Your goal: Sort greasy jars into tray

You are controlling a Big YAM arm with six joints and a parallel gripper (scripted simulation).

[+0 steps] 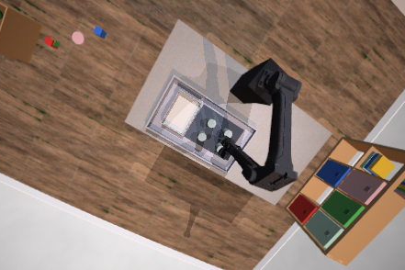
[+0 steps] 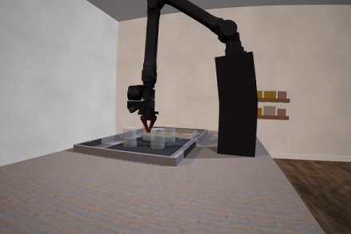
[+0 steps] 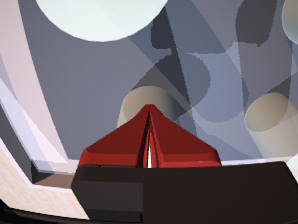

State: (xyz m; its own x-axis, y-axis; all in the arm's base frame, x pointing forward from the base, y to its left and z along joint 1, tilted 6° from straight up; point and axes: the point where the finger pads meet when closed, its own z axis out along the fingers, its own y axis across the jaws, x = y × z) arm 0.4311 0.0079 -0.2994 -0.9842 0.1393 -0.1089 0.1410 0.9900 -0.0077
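Now: the dark drying mat 80 mm to the right of my hand and 80 mm below it. Also, from my hand: pale tray 390 mm to the right, 70 mm below, 50 mm behind.
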